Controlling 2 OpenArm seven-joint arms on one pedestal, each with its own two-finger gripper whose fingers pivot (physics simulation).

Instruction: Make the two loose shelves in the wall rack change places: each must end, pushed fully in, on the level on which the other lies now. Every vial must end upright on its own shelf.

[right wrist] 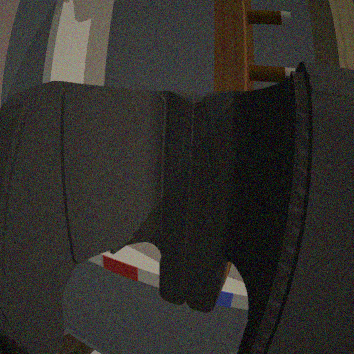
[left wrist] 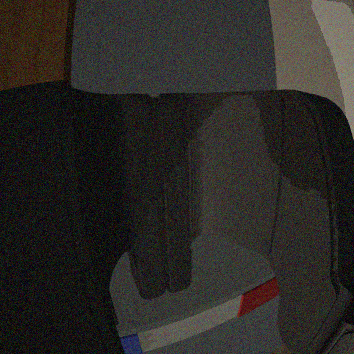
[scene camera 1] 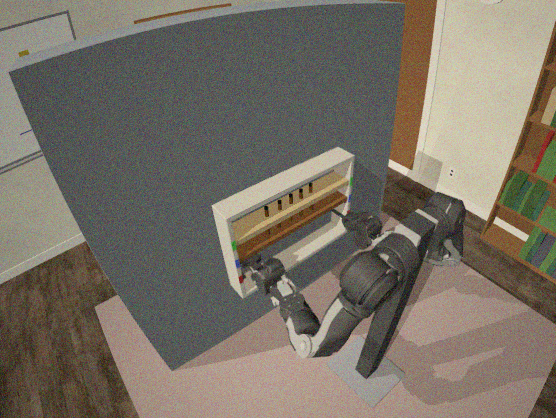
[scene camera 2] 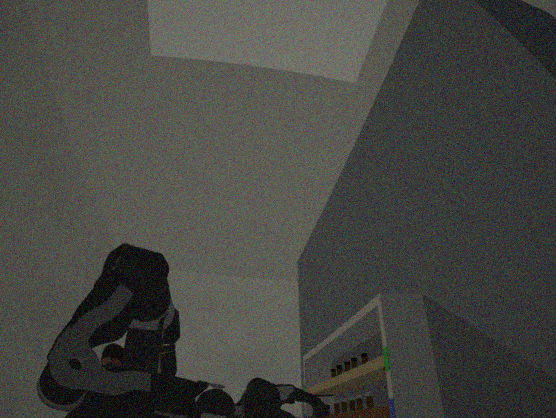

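Observation:
The pale wood shelf (scene camera 1: 320, 196) (scene camera 2: 350, 375) (right wrist: 346, 30) is on the rack's upper level, bearing several upright dark vials (scene camera 1: 290, 199) (scene camera 2: 354, 362). The brown shelf (scene camera 1: 300, 223) (left wrist: 32, 45) (right wrist: 230, 50) lies level below it, also with several vials (scene camera 2: 352, 404) (right wrist: 265, 17). Both shelves span between the rack's sides. My left gripper (scene camera 1: 250, 262) (left wrist: 166, 292) is shut and empty at the rack's left end, below the brown shelf. My right gripper (scene camera 1: 334, 211) (right wrist: 186, 304) is shut and empty near the rack's right end, also below the brown shelf. It partly hides that end.
The white rack (scene camera 1: 285, 183) (scene camera 2: 407, 350) hangs on a grey wall panel (scene camera 1: 225, 110). Its side posts carry green, blue and red marks. The red mark (left wrist: 259, 296) (right wrist: 120, 268) is lowest. The robot's pedestal (scene camera 1: 385, 325) stands in front, with a bookshelf at the far right.

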